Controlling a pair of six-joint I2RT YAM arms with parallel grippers.
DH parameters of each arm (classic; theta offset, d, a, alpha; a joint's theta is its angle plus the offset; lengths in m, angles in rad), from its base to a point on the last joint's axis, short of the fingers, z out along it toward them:
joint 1: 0 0.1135 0.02 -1.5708
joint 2: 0 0 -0.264 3.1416
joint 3: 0.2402 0 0.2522 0
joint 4: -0.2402 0 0.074 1.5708
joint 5: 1.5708 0 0 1.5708
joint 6: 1.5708 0.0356 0 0
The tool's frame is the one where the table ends.
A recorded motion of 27 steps. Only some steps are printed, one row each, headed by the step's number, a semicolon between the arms.
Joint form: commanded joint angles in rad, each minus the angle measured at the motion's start. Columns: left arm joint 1, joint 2, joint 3, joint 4, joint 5, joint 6; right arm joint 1, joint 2, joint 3, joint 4, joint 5, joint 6.
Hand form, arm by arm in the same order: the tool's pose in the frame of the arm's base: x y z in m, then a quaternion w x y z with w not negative. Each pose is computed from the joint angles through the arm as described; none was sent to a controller.
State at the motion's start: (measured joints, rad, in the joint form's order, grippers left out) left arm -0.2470 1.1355 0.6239 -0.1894 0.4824 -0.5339; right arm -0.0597 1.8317 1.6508 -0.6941 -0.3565 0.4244
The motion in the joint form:
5: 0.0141 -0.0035 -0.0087 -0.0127 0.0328 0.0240; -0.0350 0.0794 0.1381 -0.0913 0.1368 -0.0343
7: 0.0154 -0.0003 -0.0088 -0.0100 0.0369 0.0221; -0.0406 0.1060 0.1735 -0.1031 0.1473 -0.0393
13: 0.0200 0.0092 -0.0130 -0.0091 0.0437 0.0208; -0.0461 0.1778 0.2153 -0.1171 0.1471 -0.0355
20: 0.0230 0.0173 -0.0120 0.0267 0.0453 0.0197; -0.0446 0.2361 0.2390 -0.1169 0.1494 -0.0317
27: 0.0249 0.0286 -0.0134 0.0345 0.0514 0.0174; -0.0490 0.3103 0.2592 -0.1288 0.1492 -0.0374
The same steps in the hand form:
5: 0.2192 -0.0700 0.2145 0.28811 -0.01731 0.88670 -0.36119; 0.4243 -0.0325 0.3064 0.30482 0.19095 0.92091 0.15015
7: 0.2197 -0.0700 0.2140 0.28689 -0.01794 0.88642 -0.36281; 0.4302 -0.0359 0.3059 0.30509 0.19326 0.92140 0.14352
13: 0.2203 -0.0692 0.2109 0.28057 -0.02096 0.88806 -0.36359; 0.4443 -0.0397 0.2881 0.28452 0.20131 0.92661 0.14113
20: 0.2238 -0.0694 0.2123 0.29290 -0.01824 0.88269 -0.36706; 0.4557 -0.0403 0.2703 0.26809 0.20563 0.93088 0.13898
27: 0.2252 -0.0694 0.2101 0.28945 -0.01949 0.88301 -0.36896; 0.4666 -0.0436 0.2430 0.23740 0.21035 0.93881 0.13426

